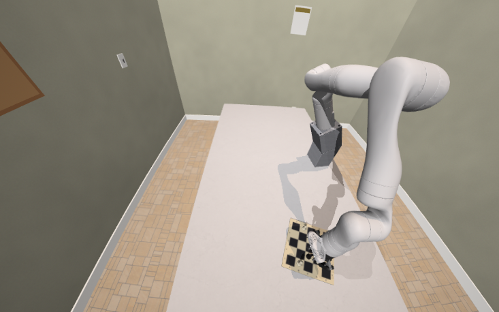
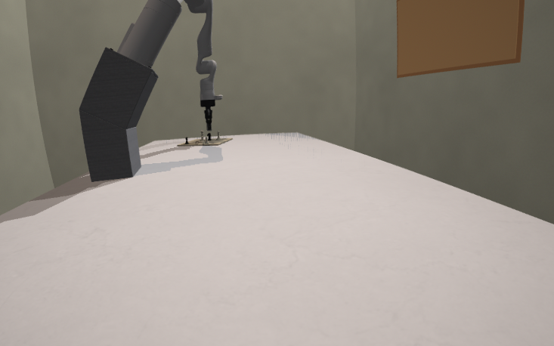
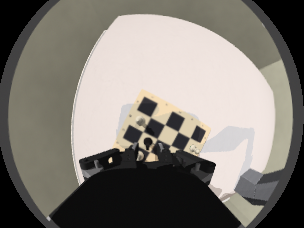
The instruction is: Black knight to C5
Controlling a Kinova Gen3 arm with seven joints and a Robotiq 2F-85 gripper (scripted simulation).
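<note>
My hand is 5 cm above the black knight. Round my hand: light piece: 4 cm ahead, 3 cm to the left, 5 cm below; chessboard: 1 cm behind, 4 cm to the right, 7 cm below; black pawn: 10 cm behind, 10 cm to the right, 6 cm below.
</note>
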